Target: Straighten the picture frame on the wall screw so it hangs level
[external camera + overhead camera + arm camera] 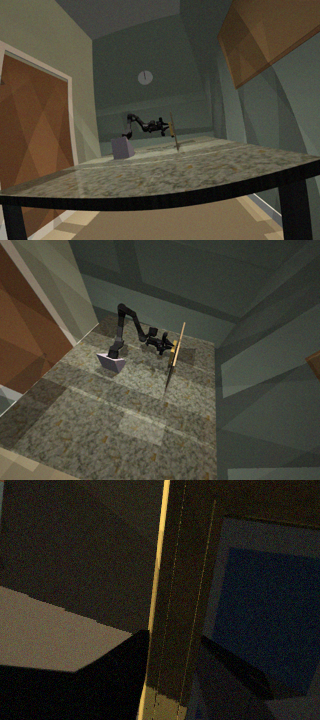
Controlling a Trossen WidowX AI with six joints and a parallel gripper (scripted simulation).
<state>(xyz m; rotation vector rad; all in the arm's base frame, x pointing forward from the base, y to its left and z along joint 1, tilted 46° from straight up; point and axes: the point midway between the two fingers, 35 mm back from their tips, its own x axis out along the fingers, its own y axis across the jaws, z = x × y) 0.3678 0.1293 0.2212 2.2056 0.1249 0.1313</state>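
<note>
Now: gripper tip 10 mm short of the picture frame and 50 mm above it. Also, from my gripper tip: thin upright wall panel (20 mm ahead, 10 mm to the right, 60 mm below).
</note>
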